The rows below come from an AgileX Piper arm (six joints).
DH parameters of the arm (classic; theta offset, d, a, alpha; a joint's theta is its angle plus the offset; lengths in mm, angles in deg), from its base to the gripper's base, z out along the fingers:
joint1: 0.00 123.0 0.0 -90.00
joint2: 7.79 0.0 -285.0 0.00
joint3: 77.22 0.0 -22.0 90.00
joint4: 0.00 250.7 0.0 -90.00
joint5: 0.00 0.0 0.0 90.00
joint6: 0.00 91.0 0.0 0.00
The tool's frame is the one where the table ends.
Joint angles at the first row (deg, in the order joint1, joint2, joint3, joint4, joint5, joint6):
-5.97, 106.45, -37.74, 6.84, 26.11, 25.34
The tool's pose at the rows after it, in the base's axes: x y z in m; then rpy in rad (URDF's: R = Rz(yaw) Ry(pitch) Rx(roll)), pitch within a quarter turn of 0, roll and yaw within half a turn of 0:
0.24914 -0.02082 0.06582 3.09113 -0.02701 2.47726
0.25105 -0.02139 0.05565 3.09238 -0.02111 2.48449
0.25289 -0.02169 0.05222 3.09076 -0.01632 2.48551
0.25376 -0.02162 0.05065 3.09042 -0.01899 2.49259
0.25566 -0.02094 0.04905 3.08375 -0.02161 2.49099
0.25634 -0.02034 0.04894 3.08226 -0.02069 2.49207
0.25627 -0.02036 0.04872 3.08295 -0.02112 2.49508
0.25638 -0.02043 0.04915 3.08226 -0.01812 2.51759
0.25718 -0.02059 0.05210 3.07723 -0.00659 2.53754
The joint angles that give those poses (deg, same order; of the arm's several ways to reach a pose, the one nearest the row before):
-5.97, 109.03, -37.76, 8.16, 23.71, 24.66
-5.97, 111.40, -37.87, 8.41, 21.21, 23.88
-5.97, 112.30, -38.14, 8.59, 20.31, 23.61
-5.97, 112.76, -38.38, 8.91, 20.24, 22.90
-5.91, 113.30, -38.77, 10.16, 20.08, 21.86
-5.78, 113.37, -38.88, 10.32, 20.04, 21.79
-5.78, 113.42, -38.88, 10.26, 20.04, 21.67
-5.78, 113.32, -38.88, 10.15, 20.04, 20.48
-5.78, 112.67, -38.88, 10.00, 20.04, 19.48

